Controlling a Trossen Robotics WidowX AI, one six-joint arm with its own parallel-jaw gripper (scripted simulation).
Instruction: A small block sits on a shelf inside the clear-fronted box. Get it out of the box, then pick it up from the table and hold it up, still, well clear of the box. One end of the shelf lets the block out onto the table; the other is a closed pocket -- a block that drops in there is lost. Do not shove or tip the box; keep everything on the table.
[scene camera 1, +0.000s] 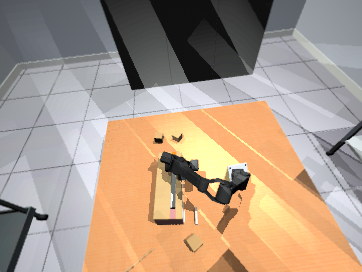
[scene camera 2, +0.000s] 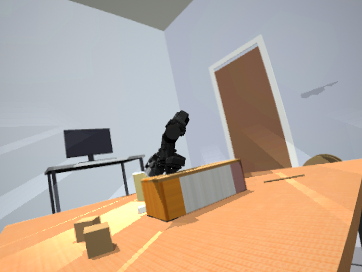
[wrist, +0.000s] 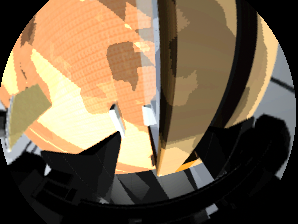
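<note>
There is a long wooden box here, which I see at (scene camera 2: 167, 197), at (scene camera 1: 168, 205) and also at (wrist: 199, 70). My own gripper is visible too, at (scene camera 2: 163, 185) and at (wrist: 151, 129).
</note>
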